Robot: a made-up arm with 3 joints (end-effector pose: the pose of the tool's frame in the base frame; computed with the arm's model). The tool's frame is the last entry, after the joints. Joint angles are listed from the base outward.
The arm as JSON. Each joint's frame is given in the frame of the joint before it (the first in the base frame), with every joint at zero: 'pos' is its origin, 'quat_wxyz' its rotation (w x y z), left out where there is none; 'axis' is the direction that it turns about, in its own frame. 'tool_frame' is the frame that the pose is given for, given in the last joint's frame.
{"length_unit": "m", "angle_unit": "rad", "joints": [
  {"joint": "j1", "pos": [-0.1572, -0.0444, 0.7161], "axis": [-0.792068, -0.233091, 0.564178]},
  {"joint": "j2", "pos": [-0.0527, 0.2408, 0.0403], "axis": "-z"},
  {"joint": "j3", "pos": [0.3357, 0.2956, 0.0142], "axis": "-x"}
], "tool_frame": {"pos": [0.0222, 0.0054, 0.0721], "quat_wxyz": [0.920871, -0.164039, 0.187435, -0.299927]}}
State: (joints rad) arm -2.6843 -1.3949 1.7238
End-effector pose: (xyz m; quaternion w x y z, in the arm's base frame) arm 0.1056 -0.6247 1.1040 0.7171 0.0051 0.2626 -0.6456
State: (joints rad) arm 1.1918 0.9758 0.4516
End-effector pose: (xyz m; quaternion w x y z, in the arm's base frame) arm 0.0548 0.3555 0.6486 0.6370 -0.4864 -0.2484 -0.5441
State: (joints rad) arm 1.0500 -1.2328 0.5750
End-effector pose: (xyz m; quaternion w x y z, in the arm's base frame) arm -0.6857 0.2399 0.2751 0.5265 -0.6695 -0.2756 0.4457
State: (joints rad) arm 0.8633 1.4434 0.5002
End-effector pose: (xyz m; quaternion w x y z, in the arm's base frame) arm 0.1131 0.1320 0.8570 0.5310 -0.3372 -0.0574 -0.7753
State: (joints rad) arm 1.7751 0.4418 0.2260
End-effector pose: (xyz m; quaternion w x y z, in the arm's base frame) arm -0.1513 0.2952 0.2631 0.6283 -0.6365 -0.4259 -0.1368
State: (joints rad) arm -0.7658 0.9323 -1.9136
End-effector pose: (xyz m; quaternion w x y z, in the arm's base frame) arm 0.1895 -0.1164 0.6919 0.2532 0.8423 0.0054 -0.4758
